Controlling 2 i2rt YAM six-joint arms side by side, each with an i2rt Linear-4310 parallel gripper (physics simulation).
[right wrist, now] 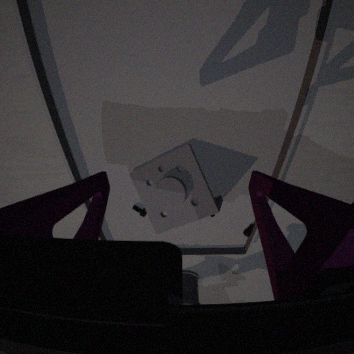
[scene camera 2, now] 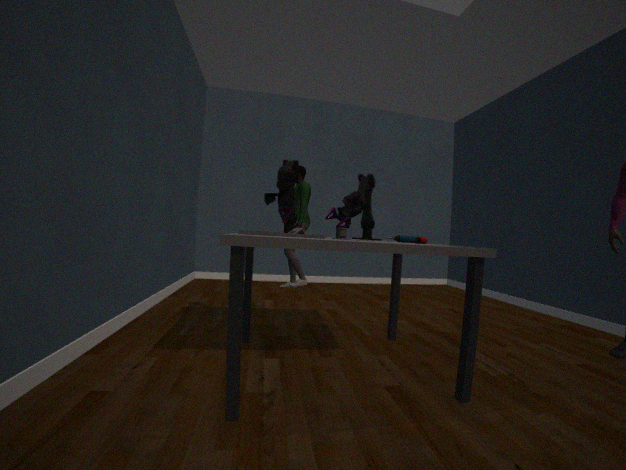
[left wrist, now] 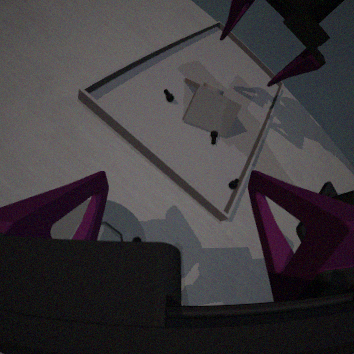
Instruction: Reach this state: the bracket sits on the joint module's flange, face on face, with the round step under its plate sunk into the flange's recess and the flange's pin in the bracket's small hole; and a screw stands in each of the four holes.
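Frame: origin at the left arm's base, x right, y ahead, z up, level; metres.
Where they show: left gripper, between the fingertips: (scene camera 2: 330,222) (left wrist: 177,178); right gripper, between the fingertips: (right wrist: 178,178) (scene camera 2: 285,222) (left wrist: 244,61); left arm's base, origin of its link: (scene camera 2: 366,239).
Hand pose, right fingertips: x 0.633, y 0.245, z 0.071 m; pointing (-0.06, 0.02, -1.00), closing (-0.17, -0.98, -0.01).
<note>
Each offset is from my right fingertips to the centre of the thing.
The grey bracket {dx -0.061, dy +0.012, dz -0.061 m} (left wrist: 206,109) (right wrist: 155,202) lies in the shallow tray {dx +0.014, dy +0.002, dz -0.063 m} (left wrist: 150,155) (right wrist: 57,120). In the right wrist view its plate shows the round step and small holes; its exact tilt is unclear. Three black screws lie in the tray: one screw {dx -0.091, dy +0.066, dz -0.063 m} (left wrist: 168,95), a second screw {dx -0.109, dy -0.019, dz -0.063 m} (left wrist: 214,137) and a third screw {dx -0.156, dy -0.070, dz -0.063 m} (left wrist: 233,184). The joint module {dx -0.304, dy +0.047, dz -0.039 m} (scene camera 2: 341,232) (right wrist: 190,288) stands outside the tray; its flange is mostly hidden in the left wrist view. My right gripper (left wrist: 244,61) (right wrist: 178,178) is open and empty above the bracket. My left gripper (scene camera 2: 337,221) (left wrist: 177,178) is open and empty near the module.
The tray's raised walls surround the bracket and loose screws. A blue and red screwdriver {dx -0.724, dy +0.046, dz -0.051 m} (scene camera 2: 410,239) lies on the white table (scene camera 2: 353,246), to the right of the module in the scene view. A person in green (scene camera 2: 302,202) stands behind the table; another person (scene camera 2: 617,212) shows at the right edge.
</note>
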